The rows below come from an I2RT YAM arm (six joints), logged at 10 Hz.
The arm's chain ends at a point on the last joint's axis. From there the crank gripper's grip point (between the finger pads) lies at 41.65 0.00 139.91 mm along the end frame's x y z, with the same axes.
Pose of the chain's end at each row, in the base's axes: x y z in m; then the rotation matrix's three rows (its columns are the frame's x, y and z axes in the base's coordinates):
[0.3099 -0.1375 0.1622], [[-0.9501 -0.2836 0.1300], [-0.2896 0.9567 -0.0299], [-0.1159 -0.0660 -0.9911]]
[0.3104 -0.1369 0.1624], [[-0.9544 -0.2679 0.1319], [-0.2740 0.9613 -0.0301], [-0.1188 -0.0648 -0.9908]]
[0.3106 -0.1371 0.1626], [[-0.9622 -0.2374 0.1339], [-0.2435 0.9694 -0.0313], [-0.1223 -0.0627 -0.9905]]
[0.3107 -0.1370 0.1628], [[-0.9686 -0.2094 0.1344], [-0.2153 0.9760 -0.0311], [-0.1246 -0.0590 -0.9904]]
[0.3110 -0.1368 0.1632], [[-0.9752 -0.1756 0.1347], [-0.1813 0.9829 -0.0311], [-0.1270 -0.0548 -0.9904]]
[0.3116 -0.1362 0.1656], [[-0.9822 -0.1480 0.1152], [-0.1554 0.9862 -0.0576], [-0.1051 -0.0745 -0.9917]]
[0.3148 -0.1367 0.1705], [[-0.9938 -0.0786 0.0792], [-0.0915 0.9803 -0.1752], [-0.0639 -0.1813 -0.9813]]
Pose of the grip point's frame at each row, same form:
[0.2885 -0.1537 0.0187], [[-0.9501 -0.2836 0.1300], [-0.2896 0.9567 -0.0299], [-0.1159 -0.0660 -0.9911]]
[0.2891 -0.1525 0.0188], [[-0.9544 -0.2679 0.1319], [-0.2740 0.9613 -0.0301], [-0.1188 -0.0648 -0.9908]]
[0.2893 -0.1516 0.0189], [[-0.9622 -0.2374 0.1339], [-0.2435 0.9694 -0.0313], [-0.1223 -0.0627 -0.9905]]
[0.2892 -0.1503 0.0190], [[-0.9686 -0.2094 0.1344], [-0.2153 0.9760 -0.0311], [-0.1246 -0.0590 -0.9904]]
[0.2892 -0.1487 0.0193], [[-0.9752 -0.1756 0.1347], [-0.1813 0.9829 -0.0311], [-0.1270 -0.0548 -0.9904]]
[0.2868 -0.1507 0.0225], [[-0.9822 -0.1480 0.1152], [-0.1554 0.9862 -0.0576], [-0.1051 -0.0745 -0.9917]]
[0.2845 -0.1650 0.0305], [[-0.9938 -0.0786 0.0792], [-0.0915 0.9803 -0.1752], [-0.0639 -0.1813 -0.9813]]

